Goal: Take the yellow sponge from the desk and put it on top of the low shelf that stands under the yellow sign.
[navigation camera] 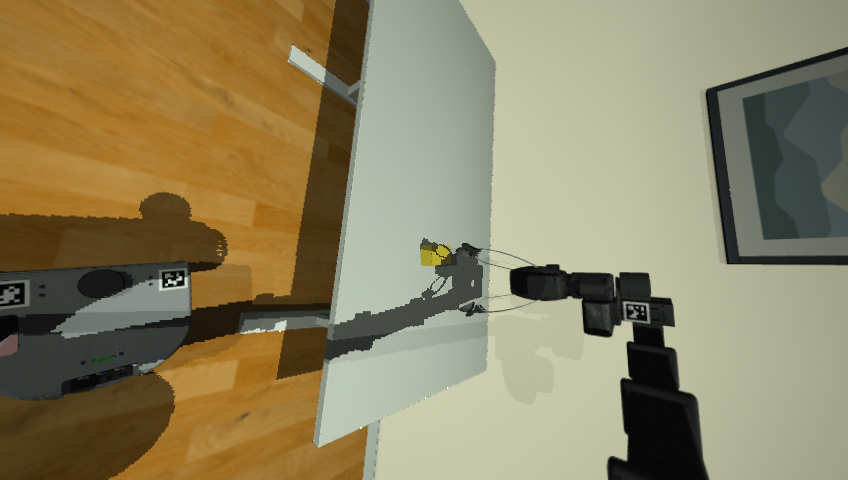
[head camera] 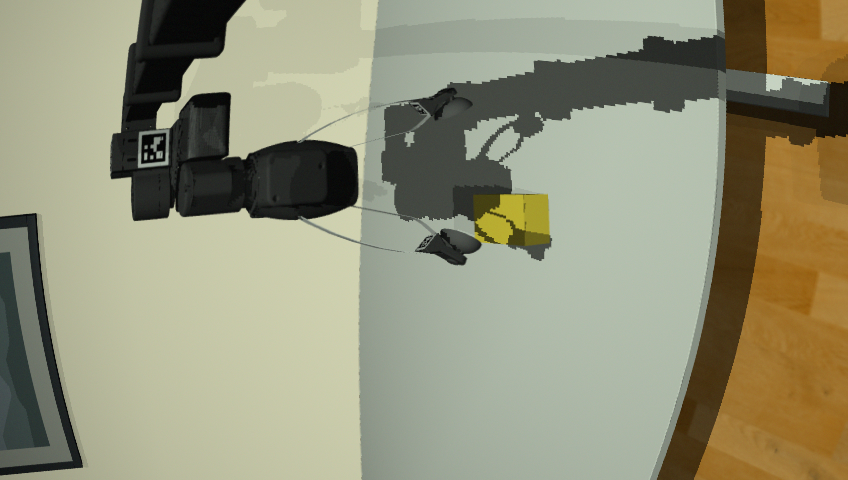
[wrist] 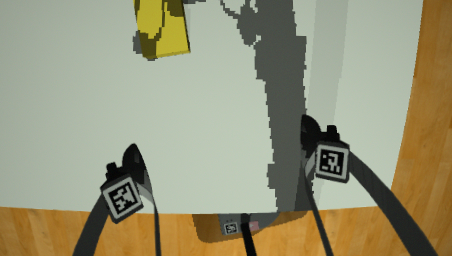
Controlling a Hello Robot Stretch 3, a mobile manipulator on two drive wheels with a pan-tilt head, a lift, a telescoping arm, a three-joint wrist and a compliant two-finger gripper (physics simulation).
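Seen in the pictures: gripper, fingertip midpoint: (navigation camera: 458,279) (head camera: 472,172); robot's base at its link origin: (navigation camera: 103,282).
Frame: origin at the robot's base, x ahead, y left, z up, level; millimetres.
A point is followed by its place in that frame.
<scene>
The yellow sponge (head camera: 536,217) @[x 28, y -624, z 743 mm] (navigation camera: 429,255) @[x 30, y -624, z 755 mm] (wrist: 173,36) is a block on the pale grey desk (head camera: 535,368) @[x 235, y -652, z 720 mm] (navigation camera: 416,148) @[x 371, y -629, z 720 mm] (wrist: 75,100), partly under the arm's shadow. In the wrist view it is cut off by the top edge, left of centre. My gripper (head camera: 461,174) @[x -22, y -530, z 914 mm] (navigation camera: 470,279) @[x -22, y -530, z 914 mm] (wrist: 222,147) @[x -22, y -530, z 914 mm] is open, its fingertips wide apart with nothing between them. It shows above the wall side of the desk. In the head view one fingertip appears close to the sponge's lower left corner; the exact height is hard to tell. The low shelf and yellow sign do not show.
A cream wall (head camera: 208,356) @[x 274, y -1187, z 1061 mm] (navigation camera: 595,148) @[x 406, y -1213, z 1137 mm] borders the desk, with a framed picture (head camera: 17,356) @[x 236, y -1156, z 1516 mm] (navigation camera: 791,154) @[x 252, y -1158, z 1558 mm] on it. My telescoping arm (head camera: 178,47) @[x -84, y -320, z 1249 mm] (navigation camera: 660,428) @[x -86, y -272, z 1247 mm] runs beside the wall. My base (navigation camera: 47,350) @[x -140, y 79, z 160 mm] stands on the wooden floor (navigation camera: 119,118) @[x 510, y -39, z 0 mm], on the desk's other side.
</scene>
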